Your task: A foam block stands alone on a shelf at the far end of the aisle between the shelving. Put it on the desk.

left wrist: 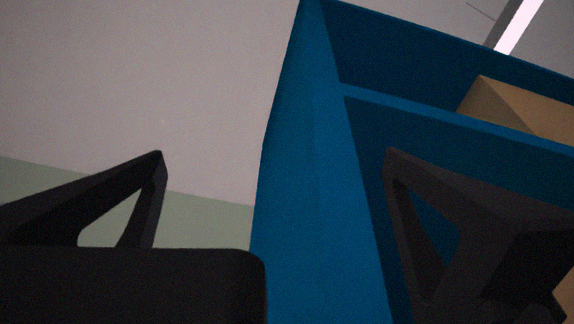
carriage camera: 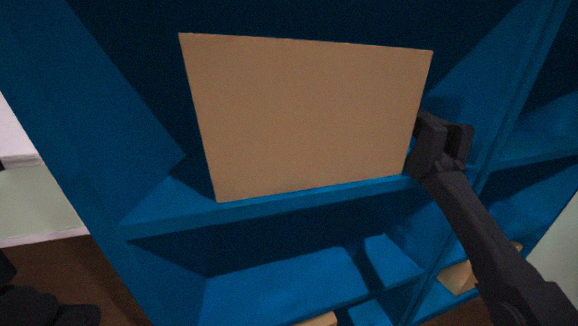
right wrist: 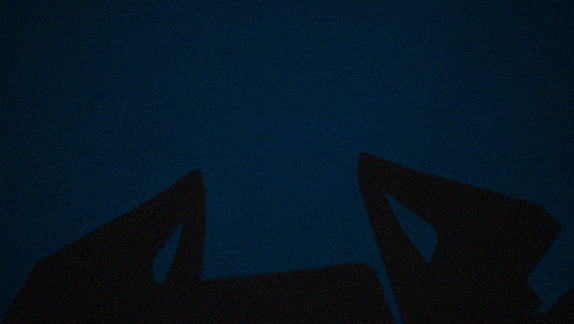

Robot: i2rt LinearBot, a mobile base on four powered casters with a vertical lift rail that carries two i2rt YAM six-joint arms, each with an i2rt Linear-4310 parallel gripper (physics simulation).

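Places are measured from the left arm's base along level axes (x up, y right, z ahead), in millimetres.
Pixels of known places: left gripper, fingertip midpoint: (left wrist: 273, 161); right gripper, fingertip midpoint: (right wrist: 281, 173).
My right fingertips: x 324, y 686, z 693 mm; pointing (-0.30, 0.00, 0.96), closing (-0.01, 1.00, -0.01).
Ahead of a thing's pixels: the offset from my right fingertips to its middle.
A large tan block @(dy -298, dx +40, dz -343 mm) (carriage camera: 310, 117), which looks like the foam block, stands upright and alone on a blue shelf (carriage camera: 310, 200) in the carriage view. The right arm reaches up along the block's right side; its fingertips do not show there. In the right wrist view, my right gripper (right wrist: 281, 173) is open, with nothing between its fingers and a dark blue surface in front of it. In the left wrist view, my left gripper (left wrist: 273, 161) is open and empty, facing the end panel of the blue shelving. The desk does not show.
In the carriage view, a tan box @(dy +824, dx -875, dz -86 mm) (carriage camera: 457, 277) sits on a lower shelf at the right, and part of another tan box @(dy -408, dx -875, dz -368 mm) (carriage camera: 320, 320) shows at the bottom. A blue side panel (carriage camera: 75, 150) stands left of the block. A tan box @(dy -105, dx +497, dz -299 mm) (left wrist: 535, 110) rests high on the shelving in the left wrist view.
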